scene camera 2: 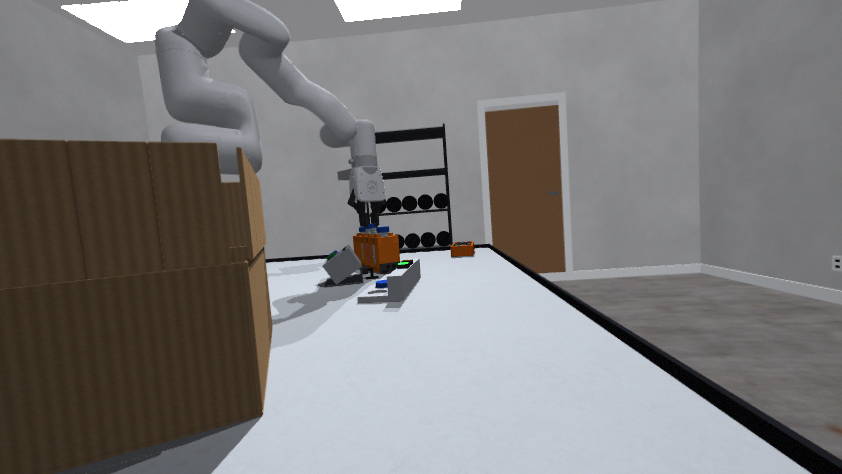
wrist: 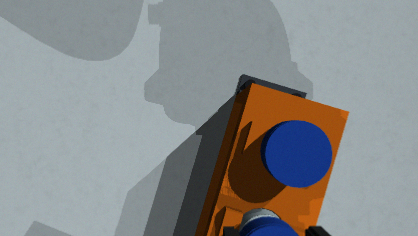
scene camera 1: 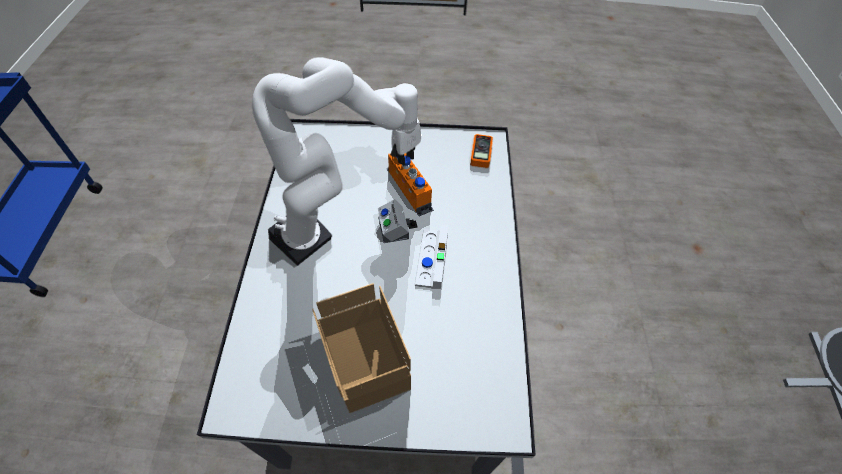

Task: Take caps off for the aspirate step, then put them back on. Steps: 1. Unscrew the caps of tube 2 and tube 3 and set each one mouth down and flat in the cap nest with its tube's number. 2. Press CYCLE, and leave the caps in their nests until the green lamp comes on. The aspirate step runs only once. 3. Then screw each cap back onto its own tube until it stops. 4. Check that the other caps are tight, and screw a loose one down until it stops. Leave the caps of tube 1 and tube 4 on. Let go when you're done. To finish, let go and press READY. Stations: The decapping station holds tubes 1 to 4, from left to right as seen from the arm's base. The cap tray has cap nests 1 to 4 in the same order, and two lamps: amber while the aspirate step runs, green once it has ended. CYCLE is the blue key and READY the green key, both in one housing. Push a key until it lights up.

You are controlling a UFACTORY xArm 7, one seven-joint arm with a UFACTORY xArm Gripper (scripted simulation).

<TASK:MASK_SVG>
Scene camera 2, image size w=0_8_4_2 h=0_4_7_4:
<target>my gripper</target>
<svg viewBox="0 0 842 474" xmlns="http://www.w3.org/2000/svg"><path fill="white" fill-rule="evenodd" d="M352 167L349 179L350 198L348 205L352 206L359 213L360 226L366 227L368 226L367 213L365 213L365 204L370 202L372 213L370 213L371 224L377 226L379 225L378 212L386 203L381 170L378 166L374 165Z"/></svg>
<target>cardboard box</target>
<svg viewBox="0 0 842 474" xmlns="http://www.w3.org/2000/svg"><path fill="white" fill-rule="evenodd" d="M0 139L0 474L55 474L262 416L273 326L264 249L266 235L260 181L242 148L236 148L240 182L221 182L216 143Z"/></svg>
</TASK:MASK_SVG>
